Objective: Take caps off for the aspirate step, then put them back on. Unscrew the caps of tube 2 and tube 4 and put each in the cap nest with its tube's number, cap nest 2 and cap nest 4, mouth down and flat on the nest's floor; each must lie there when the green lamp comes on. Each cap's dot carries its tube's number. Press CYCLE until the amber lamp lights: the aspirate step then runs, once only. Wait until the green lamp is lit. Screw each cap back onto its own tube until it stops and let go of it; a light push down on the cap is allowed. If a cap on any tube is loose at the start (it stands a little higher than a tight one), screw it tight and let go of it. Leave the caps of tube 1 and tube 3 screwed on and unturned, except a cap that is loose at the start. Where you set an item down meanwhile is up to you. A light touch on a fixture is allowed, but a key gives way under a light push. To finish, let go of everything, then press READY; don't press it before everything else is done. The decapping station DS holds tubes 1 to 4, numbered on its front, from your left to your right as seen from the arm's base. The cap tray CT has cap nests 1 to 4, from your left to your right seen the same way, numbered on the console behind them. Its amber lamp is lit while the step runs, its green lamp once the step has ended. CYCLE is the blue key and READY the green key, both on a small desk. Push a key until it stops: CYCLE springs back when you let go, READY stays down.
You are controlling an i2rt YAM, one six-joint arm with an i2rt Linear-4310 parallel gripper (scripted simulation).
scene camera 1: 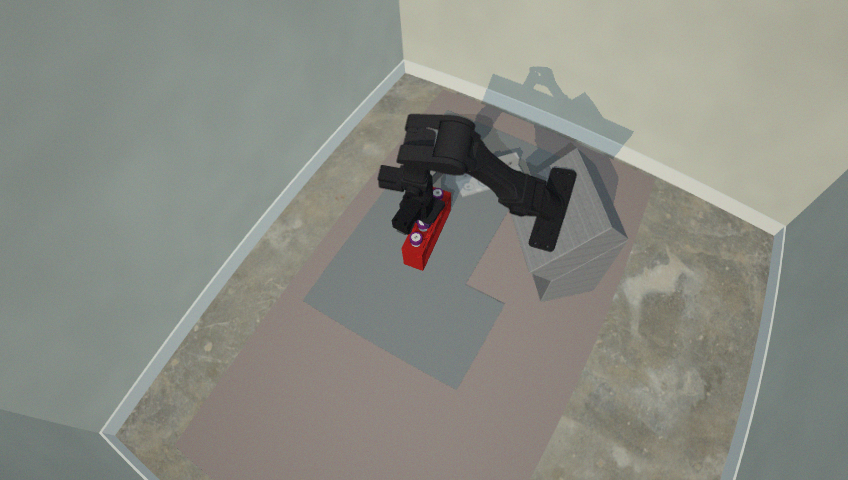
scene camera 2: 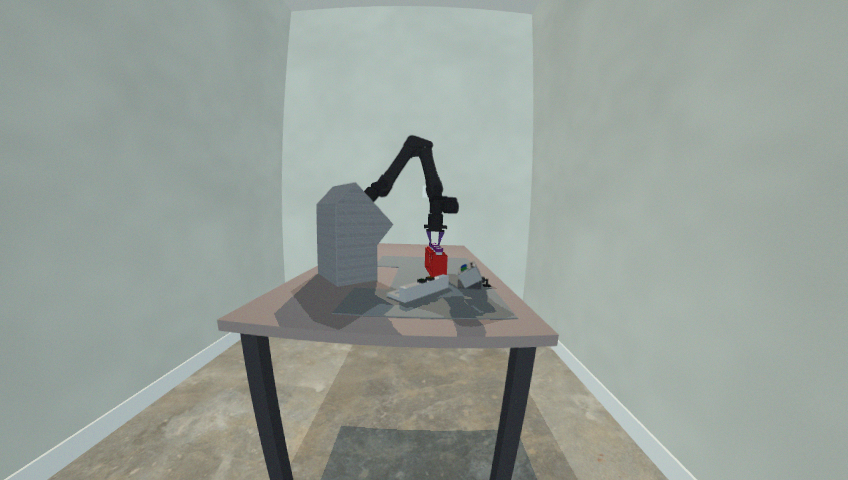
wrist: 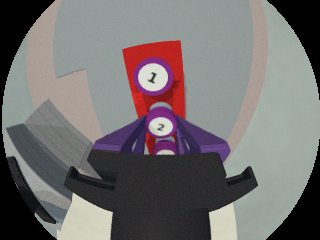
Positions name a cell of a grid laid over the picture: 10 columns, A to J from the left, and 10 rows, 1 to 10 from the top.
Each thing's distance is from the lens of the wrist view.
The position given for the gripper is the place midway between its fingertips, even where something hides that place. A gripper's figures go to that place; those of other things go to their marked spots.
gripper (wrist: F5): 0.13 m
grey mat (wrist: G3): 0.24 m
